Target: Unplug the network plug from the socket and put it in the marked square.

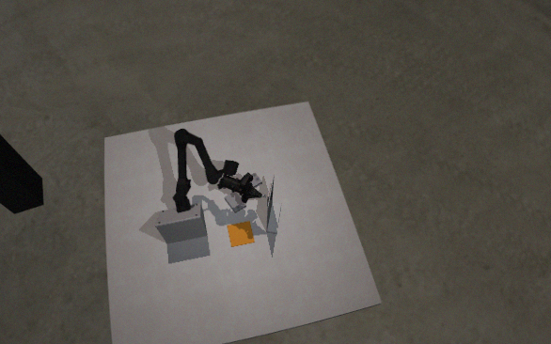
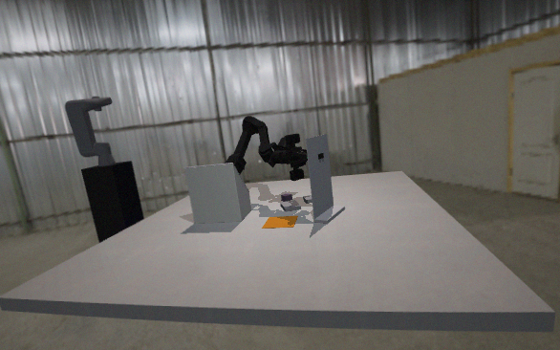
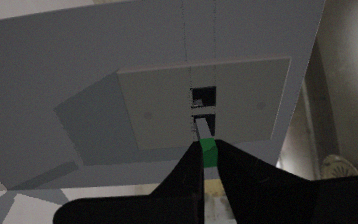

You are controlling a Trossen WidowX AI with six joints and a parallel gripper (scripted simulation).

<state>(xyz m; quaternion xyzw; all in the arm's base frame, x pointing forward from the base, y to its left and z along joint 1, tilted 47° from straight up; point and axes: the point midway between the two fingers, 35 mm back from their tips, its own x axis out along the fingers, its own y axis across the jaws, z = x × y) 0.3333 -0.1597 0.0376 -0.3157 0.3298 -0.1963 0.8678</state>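
The marked orange square lies 140 mm behind my gripper tip, 60 mm to the right of it and 230 mm below it. Also, from my gripper tip: upright panel (40 mm ahead, 20 mm to the right, 90 mm below); plug (10 mm ahead); small purple block (130 mm behind, 250 mm to the left, 220 mm below).
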